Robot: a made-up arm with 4 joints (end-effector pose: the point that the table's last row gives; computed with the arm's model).
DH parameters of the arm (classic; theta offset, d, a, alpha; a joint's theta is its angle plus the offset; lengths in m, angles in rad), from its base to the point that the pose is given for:
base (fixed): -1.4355 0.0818 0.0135 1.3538
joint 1: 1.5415 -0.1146 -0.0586 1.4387
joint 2: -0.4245 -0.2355 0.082 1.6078
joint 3: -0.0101 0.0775 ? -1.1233
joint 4: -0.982 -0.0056 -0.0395 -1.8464
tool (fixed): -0.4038 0.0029 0 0
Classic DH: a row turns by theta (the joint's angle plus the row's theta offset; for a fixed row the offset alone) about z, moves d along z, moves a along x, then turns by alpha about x.
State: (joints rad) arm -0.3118 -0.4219 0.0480 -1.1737
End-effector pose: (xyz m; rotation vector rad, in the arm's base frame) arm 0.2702 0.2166 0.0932 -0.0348 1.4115 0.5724
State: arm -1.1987 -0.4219 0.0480 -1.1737
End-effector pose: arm 0.3134 0.0926 0.2113 0.8183 1.1648 0.9862
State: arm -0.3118 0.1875 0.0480 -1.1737
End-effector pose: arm 0.2264 0.1947 0.1747 -0.0998 0.8502 0.3417
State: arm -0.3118 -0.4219 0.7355 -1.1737
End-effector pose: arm 0.2480 0.1818 0.0703 0.6749 1.4068 0.3066
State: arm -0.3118 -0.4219 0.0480 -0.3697
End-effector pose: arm 0.2402 0.2186 0.0858 0.2350 0.7707 0.1490
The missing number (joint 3, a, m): 0.0455
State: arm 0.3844 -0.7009 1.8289 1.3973
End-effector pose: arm 0.1995 0.1780 -0.1360 0.0407 -1.0103 -2.1364
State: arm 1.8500 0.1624 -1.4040 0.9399
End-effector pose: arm 0.1889 -0.0459 -0.1872 -1.9873 -0.0188 1.9151
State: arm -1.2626 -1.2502 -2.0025 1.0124
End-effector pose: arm 0.2201 0.2153 0.2150 1.4356 -0.5455 1.3463
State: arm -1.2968 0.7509 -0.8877 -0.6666
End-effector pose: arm 0.2036 0.0112 0.3208 0.0644 0.1550 -0.1695
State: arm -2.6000 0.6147 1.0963 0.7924
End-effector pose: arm 0.2336 -0.1979 0.1143 -1.3957 -0.4812 1.8852
